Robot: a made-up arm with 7 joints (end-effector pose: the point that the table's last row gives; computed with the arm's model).
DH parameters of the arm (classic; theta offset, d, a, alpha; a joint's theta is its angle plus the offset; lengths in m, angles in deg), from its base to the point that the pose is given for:
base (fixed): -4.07 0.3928 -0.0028 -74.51
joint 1: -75.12 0.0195 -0.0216 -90
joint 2: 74 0.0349 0.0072 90
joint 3: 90 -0.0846 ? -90
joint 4: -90 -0.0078 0.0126 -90
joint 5: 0 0.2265 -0.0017 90
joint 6: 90 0.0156 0.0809 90
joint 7: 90 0.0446 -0.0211 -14.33
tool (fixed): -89.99 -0.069 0 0
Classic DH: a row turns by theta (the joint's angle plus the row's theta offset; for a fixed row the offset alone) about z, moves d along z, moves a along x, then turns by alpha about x.
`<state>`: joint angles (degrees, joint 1 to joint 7).
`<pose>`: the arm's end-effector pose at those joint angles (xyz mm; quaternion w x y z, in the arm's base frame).
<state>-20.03 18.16 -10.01 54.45 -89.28 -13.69 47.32</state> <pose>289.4 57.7 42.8 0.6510 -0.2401 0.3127 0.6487</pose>
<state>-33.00 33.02 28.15 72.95 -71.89 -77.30 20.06</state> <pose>230.4 287.1 221.9 0.4923 -0.0515 -0.4134 0.7642</pose>
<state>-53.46 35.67 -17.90 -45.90 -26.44 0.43 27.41</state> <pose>156.4 -198.5 591.4 0.7403 -0.0856 -0.6327 -0.2106</pose>
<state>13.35 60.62 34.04 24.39 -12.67 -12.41 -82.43</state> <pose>243.0 290.7 279.8 0.8503 0.1981 0.2649 -0.4093</pose>
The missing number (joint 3, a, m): 0.0287
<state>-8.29 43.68 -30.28 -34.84 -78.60 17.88 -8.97</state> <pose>223.0 -198.2 287.6 0.7981 -0.3870 0.1377 -0.4409</pose>
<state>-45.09 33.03 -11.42 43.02 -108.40 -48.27 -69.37</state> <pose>393.0 70.7 304.5 0.7392 -0.2788 -0.5968 -0.1403</pose>
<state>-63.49 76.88 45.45 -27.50 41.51 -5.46 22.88</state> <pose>8.5 -26.6 731.0 0.0553 0.5372 -0.6873 0.4858</pose>
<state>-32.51 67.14 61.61 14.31 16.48 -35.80 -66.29</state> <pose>179.0 220.6 625.7 0.6748 0.7139 -0.1582 -0.0998</pose>
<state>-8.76 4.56 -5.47 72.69 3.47 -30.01 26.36</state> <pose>158.5 17.1 -28.0 0.9400 0.1821 0.2671 0.1091</pose>
